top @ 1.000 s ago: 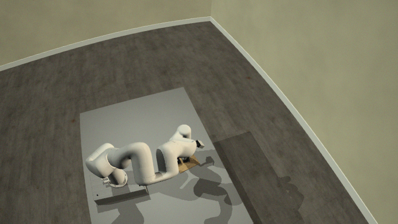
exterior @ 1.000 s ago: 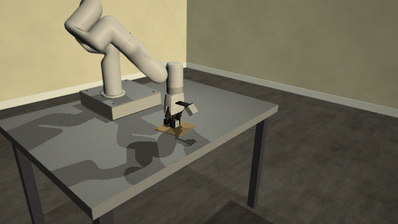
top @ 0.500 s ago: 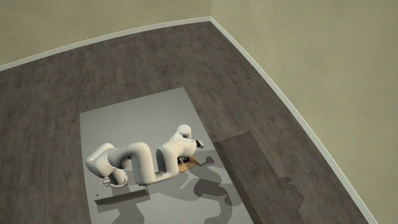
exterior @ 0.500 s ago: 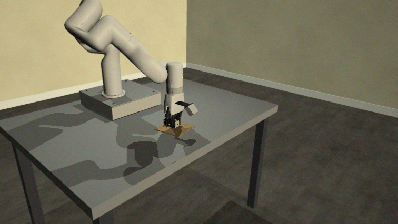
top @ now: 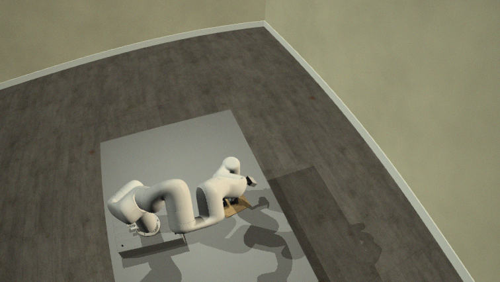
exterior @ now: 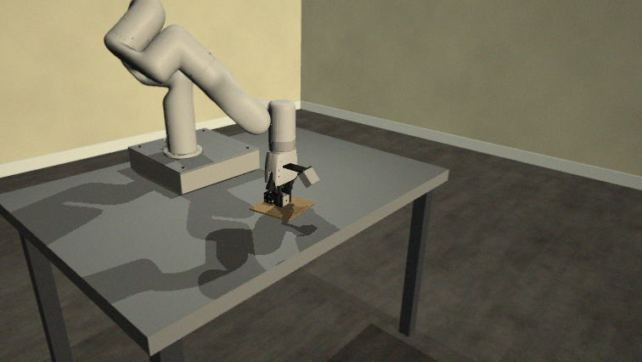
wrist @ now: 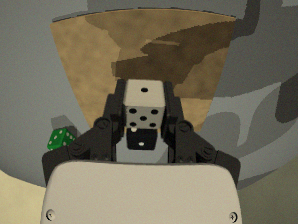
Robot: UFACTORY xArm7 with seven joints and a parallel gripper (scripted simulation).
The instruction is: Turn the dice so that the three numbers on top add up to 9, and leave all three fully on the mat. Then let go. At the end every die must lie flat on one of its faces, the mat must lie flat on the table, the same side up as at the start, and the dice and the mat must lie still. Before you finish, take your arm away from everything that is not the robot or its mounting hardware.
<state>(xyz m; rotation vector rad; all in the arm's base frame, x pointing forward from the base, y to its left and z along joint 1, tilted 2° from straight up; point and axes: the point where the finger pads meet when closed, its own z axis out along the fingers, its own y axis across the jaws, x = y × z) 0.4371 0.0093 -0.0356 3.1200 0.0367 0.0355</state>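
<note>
The white die is 1 cm below my hand. The rest, counted from my hand: black die 5 cm behind, 1 cm below; then green die 9 cm behind, 11 cm to the left, 1 cm below; then tan mat 3 cm below.
</note>
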